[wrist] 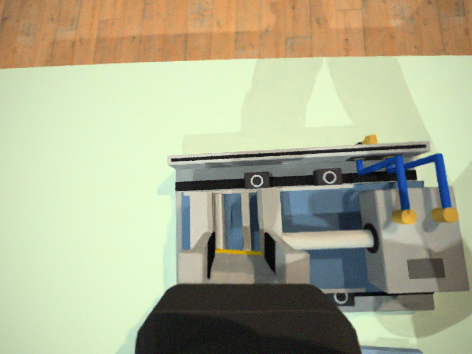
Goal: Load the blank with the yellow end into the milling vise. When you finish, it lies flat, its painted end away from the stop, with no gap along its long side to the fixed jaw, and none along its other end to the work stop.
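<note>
My gripper (239, 247) is shut on the blank with the yellow end (240, 267). The blank's grey body lies between the black finger pads, and its yellow end shows as a thin strip facing the far side. The milling vise (335, 200) is below and beyond, with a blue bed. The fingers are over its near part, in line with the space between the left, fixed jaw (201, 215) and the right, moving jaw (270, 215), which is on the pale screw. Two thin upright rails show between the jaws. The jaws' near ends and the work stop are hidden; contact with the vise cannot be told.
A grey block (385, 250) at the vise's right end carries two blue handles with yellow knobs (404, 216) (445, 215). A long raised grey rail (300, 153) runs along the vise's far side. The pale green table (90, 175) ends at a wooden floor (200, 30).
</note>
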